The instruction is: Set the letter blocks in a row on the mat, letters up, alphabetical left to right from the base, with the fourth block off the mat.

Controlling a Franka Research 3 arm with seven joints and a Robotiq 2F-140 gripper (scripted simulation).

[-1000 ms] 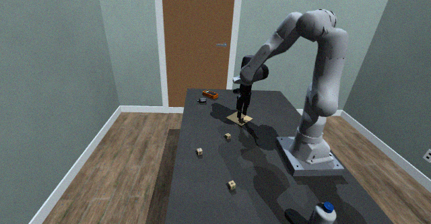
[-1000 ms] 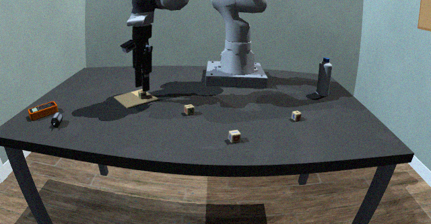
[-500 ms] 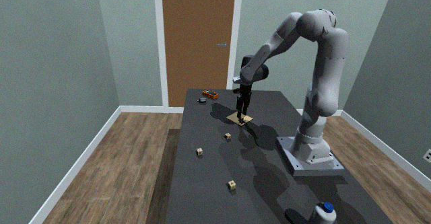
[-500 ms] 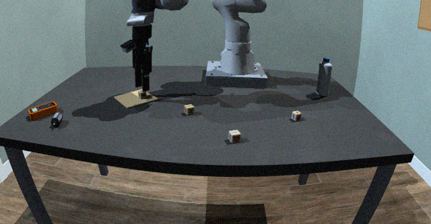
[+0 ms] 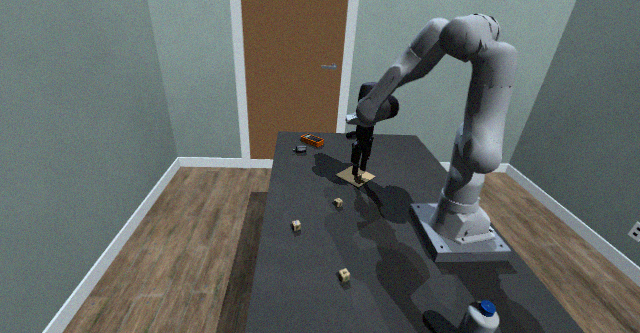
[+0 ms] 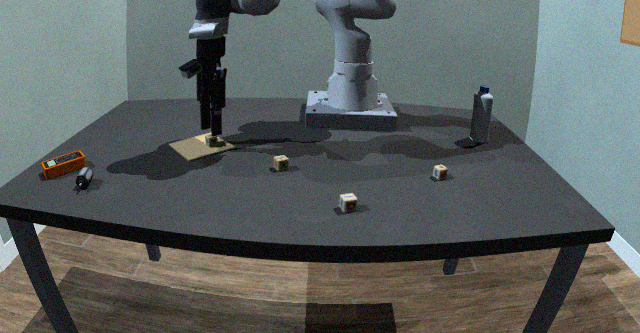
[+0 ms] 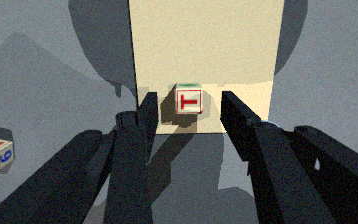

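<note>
The block lies 50 mm below my hand. From my hand the other things lie so: tan mat: 70 mm below, 30 mm to the right; then orange device: 400 mm to the right, 200 mm ahead, 50 mm below.
</note>
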